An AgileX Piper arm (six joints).
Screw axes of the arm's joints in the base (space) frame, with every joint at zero. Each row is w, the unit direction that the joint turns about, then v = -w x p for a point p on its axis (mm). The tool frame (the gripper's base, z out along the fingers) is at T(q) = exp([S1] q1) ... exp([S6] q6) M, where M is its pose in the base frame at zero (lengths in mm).
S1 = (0, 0, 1, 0, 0, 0)
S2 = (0, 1, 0, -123, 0, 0)
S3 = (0, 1, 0, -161.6, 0, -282.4)
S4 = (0.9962, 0, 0.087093, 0, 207.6, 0)
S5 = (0, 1, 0, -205.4, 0, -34.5)
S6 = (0.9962, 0, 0.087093, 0, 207.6, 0)
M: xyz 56.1 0 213.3 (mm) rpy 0 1.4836 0 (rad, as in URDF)
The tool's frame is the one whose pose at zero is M.
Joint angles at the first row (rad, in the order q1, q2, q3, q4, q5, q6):
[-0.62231 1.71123 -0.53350 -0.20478 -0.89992 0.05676]
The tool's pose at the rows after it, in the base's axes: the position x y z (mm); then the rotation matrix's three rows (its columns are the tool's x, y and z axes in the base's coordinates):
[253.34, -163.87, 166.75], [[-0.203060, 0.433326, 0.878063], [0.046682, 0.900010, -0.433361], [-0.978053, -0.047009, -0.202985]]
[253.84, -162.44, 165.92], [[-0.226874, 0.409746, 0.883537], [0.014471, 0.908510, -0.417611], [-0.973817, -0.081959, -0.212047]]
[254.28, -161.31, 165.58], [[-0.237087, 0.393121, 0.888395], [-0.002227, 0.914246, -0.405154], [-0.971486, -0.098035, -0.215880]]
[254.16, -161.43, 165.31], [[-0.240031, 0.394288, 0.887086], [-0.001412, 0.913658, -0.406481], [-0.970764, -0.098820, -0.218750]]
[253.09, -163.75, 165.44], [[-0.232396, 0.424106, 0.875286], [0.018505, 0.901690, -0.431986], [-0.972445, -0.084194, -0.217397]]
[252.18, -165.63, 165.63], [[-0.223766, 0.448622, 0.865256], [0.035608, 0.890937, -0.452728], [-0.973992, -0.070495, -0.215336]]
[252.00, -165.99, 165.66], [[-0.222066, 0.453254, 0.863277], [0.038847, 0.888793, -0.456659], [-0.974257, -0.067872, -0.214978]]
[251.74, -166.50, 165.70], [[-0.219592, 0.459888, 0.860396], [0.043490, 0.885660, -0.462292], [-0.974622, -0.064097, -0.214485]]
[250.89, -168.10, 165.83], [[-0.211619, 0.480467, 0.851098], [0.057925, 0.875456, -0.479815], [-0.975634, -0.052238, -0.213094]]
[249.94, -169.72, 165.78], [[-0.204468, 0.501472, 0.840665], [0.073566, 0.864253, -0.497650], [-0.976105, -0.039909, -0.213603]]
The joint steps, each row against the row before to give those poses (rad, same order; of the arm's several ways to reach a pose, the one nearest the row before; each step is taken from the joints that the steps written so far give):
[-0.00001 -0.00001 -0.00168 -0.00186 0.00766 -0.00751]
[0.00000 0.00003 -0.00001 -0.02245 0.00749 -0.02530]
[-0.00002 -0.00004 -0.00001 -0.01775 0.00245 -0.00826]
[0.00000 0.00004 0.00001 0.00182 0.00308 -0.00166]
[0.00001 -0.00002 -0.00002 0.03650 0.00166 -0.00193]
[0.00003 -0.00002 0.00001 0.03011 0.00001 -0.00001]
[-0.00001 0.00002 0.00000 0.00573 -0.00001 0.00000]
[0.00002 0.00001 0.00000 0.00827 -0.00002 -0.00001]
[-0.00004 -0.00001 0.00000 0.02581 0.00001 0.00002]
[0.00001 0.00001 0.00001 0.02680 0.00172 -0.00001]

